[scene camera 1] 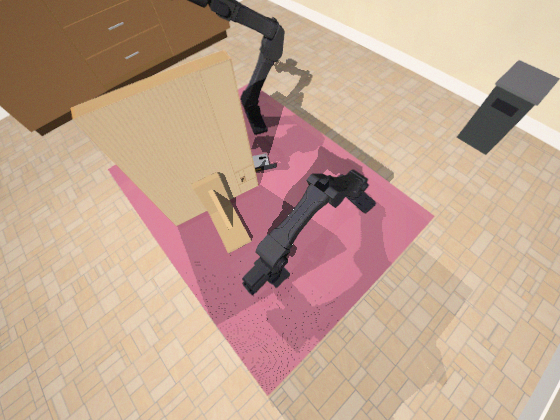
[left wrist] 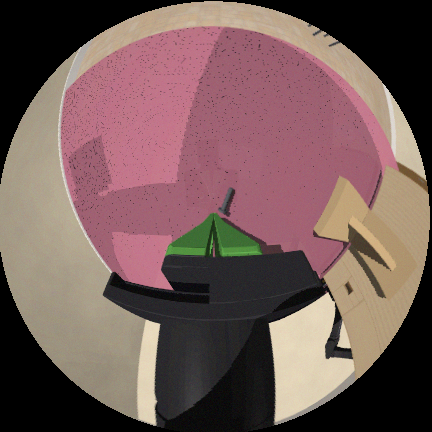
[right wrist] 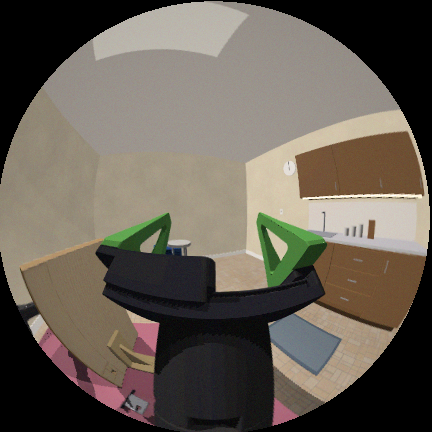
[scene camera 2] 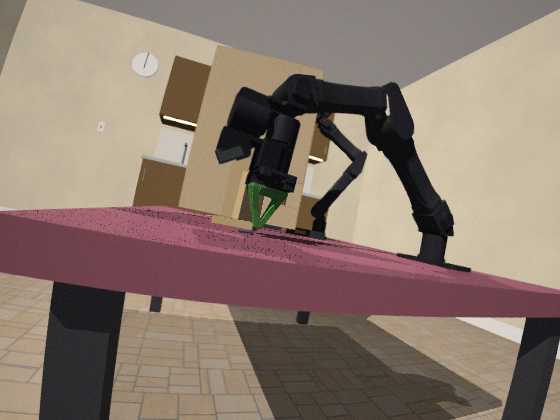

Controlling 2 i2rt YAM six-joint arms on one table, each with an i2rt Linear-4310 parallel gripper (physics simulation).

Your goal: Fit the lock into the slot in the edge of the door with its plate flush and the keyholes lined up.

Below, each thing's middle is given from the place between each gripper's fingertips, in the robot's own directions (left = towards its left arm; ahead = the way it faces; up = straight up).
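Counting from my left hand, I find the tan door (scene camera 1: pixel 165 132) 290 mm above it, 400 mm to the right of it and 40 mm behind it. The wooden stand (scene camera 1: pixel 210 190) is 80 mm above that same left hand, and it too is 400 mm to the right of it and 40 mm behind it.
From my right hand, the wooden stand is 58 cm below, 37 cm to the left and 20 cm ahead. As for the tan door, my right gripper is 20 cm short of it, while being 37 cm above it and 37 cm to the right of it.
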